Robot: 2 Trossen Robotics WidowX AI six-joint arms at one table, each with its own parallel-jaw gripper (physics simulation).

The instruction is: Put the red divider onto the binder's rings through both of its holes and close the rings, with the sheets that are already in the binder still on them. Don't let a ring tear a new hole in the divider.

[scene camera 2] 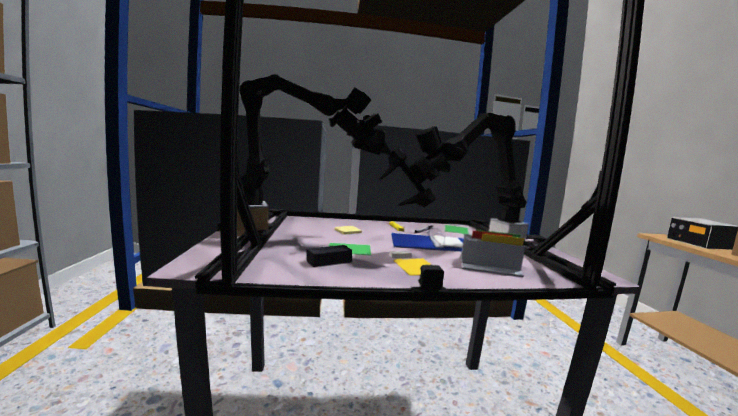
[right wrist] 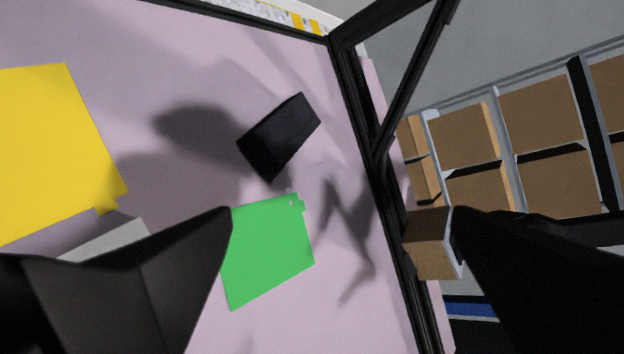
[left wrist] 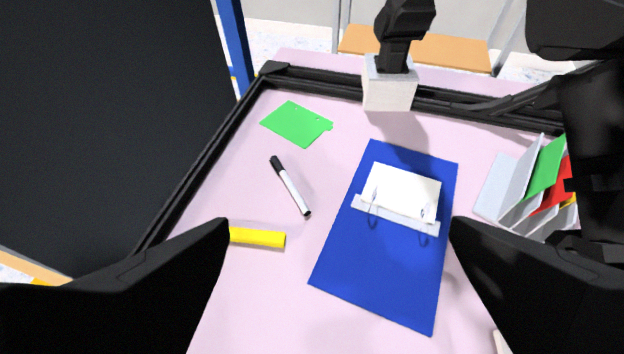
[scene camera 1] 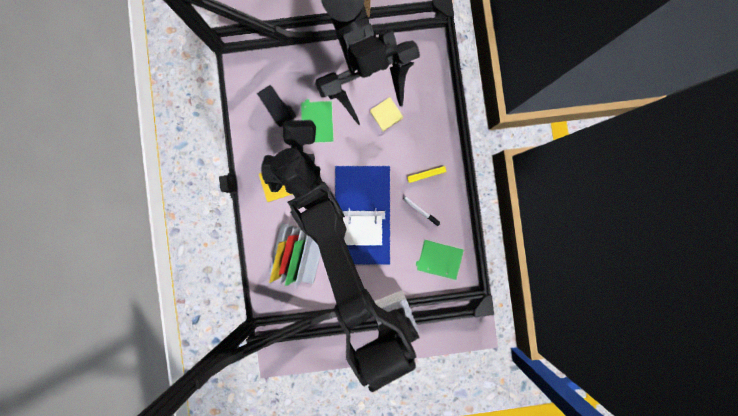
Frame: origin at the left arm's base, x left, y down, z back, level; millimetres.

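Seen in the pictures: left gripper, fingertip midpoint: [scene camera 2: 385, 154] [left wrist: 339, 227] [scene camera 1: 380, 115]; right gripper, fingertip midpoint: [scene camera 2: 389, 192] [right wrist: 342, 217]; left arm's base, link origin: [scene camera 2: 251, 203]; right arm's base, link origin: [scene camera 2: 509, 221] [left wrist: 390, 65].
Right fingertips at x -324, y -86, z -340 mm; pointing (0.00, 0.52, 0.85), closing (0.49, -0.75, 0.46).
Pixels of each thing's middle, then the offset from my right fingertips to it. "spot": a spot on its surface instead.
- red divider, body centre: [left wrist: 548, 183] [scene camera 2: 491, 248] [scene camera 1: 291, 255] dx -173, dy +133, dz -254 mm
- grey rack, body centre: [left wrist: 540, 187] [scene camera 2: 491, 252] [scene camera 1: 294, 255] dx -171, dy +147, dz -256 mm
- blue binder, surface spot: [left wrist: 377, 272] [scene camera 1: 362, 182] [scene camera 2: 407, 240] spot: dx +110, dy +182, dz -157 mm
- yellow divider, body centre: [right wrist: 28, 151] [scene camera 2: 416, 265] [scene camera 1: 281, 182] dx -113, dy +184, dz -37 mm
- pale yellow pad, body centre: [scene camera 1: 386, 114] [scene camera 2: 348, 229] dx +277, dy +179, dz -2 mm
- yellow bar, body centre: [left wrist: 246, 235] [scene camera 1: 426, 174] dx +299, dy +179, dz -228 mm
- marker, body centre: [left wrist: 288, 184] [scene camera 1: 421, 210] dx +232, dy +179, dz -320 mm
- black block, body centre: [right wrist: 282, 131] [scene camera 2: 329, 255] [scene camera 1: 275, 106] dx -18, dy +167, dz +177 mm
The red divider [scene camera 1: 287, 254] [scene camera 2: 479, 235] [left wrist: 554, 189] stands among yellow and green ones in the grey rack [scene camera 1: 310, 260] [scene camera 2: 490, 256] [left wrist: 491, 189]. The blue binder [scene camera 1: 362, 187] [scene camera 2: 412, 241] [left wrist: 377, 272] lies open, with white sheets [scene camera 1: 364, 230] [left wrist: 402, 190] at its two rings; whether the rings are open is hard to tell. My left gripper [scene camera 1: 379, 114] [left wrist: 339, 227] is open and empty, above the table beyond the binder's top edge in scene camera 1. My right gripper [right wrist: 342, 217] is open and empty above the table; its arm hides its fingertips in scene camera 1.
Green dividers [scene camera 1: 439, 259] [scene camera 1: 324, 124], a yellow divider [scene camera 1: 275, 193] [right wrist: 50, 150], a pale yellow pad [scene camera 1: 386, 113], a yellow bar [scene camera 1: 426, 174] [left wrist: 257, 237], a marker [scene camera 1: 421, 209] [left wrist: 292, 190] and a black block [scene camera 2: 329, 255] [right wrist: 280, 135] lie around. The right arm passes over the binder's left edge in scene camera 1.
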